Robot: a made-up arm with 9 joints.
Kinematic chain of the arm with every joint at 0, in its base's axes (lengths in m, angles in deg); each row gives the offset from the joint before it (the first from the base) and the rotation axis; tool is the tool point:
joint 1: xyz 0 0 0.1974 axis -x
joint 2: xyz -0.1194 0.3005 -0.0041 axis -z
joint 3: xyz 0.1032 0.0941 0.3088 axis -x
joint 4: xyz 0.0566 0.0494 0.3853 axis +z
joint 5: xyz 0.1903 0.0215 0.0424 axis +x
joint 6: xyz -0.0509 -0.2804 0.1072 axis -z
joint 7: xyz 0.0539 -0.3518 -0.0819 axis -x
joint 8: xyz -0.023 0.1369 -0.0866 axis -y
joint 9: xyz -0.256 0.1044 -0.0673 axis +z
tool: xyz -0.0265 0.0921 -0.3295
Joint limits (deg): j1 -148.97..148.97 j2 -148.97..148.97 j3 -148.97..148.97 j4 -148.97..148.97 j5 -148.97..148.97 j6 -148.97..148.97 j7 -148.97..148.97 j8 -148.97..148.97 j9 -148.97..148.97
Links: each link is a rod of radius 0.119 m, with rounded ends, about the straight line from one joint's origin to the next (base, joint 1, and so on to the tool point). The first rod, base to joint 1, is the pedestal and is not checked.
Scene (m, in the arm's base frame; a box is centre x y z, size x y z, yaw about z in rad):
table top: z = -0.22
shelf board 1: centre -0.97 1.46 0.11 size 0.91 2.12 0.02 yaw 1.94
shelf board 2: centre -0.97 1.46 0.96 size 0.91 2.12 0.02 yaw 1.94
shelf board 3: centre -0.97 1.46 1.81 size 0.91 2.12 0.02 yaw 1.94
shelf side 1: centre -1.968 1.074 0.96 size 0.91 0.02 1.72 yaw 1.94
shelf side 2: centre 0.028 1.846 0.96 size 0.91 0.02 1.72 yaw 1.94
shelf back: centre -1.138 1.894 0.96 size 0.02 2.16 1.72 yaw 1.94
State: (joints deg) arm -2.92 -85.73 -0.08 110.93 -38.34 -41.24 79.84 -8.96 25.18
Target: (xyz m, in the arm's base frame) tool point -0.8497 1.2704 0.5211
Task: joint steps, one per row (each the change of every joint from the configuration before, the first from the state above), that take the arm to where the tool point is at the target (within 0.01 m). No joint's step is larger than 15 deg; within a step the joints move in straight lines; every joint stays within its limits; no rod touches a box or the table.
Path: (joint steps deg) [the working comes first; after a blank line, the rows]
Joints at the target: 0.88 -88.99 7.52 114.12 -8.97 -40.60 59.48 -12.27 22.18
Straight joint move there: touches shelf board 2.

1: -13.40 -4.04 -1.78 1.53 10.29 4.29 -13.28 -8.24 -1.36
2: -13.40 -4.04 -1.79 1.52 10.28 4.29 -13.28 -8.25 -1.35
3: 0.58 -2.25 2.21 2.45 12.97 -1.63 -8.29 6.21 -2.11
4: 0.58 -2.26 2.21 2.44 12.97 -1.63 -8.28 6.20 -2.11
5: 0.58 -2.25 2.21 2.45 12.97 -1.63 -8.28 6.20 -2.11
6: 9.62 3.86 1.51 -2.40 -10.04 -1.02 10.35 -1.81 2.01
7: 9.62 3.86 1.52 -2.40 -10.04 -1.02 10.35 -1.81 2.02
8: 9.62 3.86 1.51 -2.40 -10.03 -1.01 10.35 -1.81 2.01

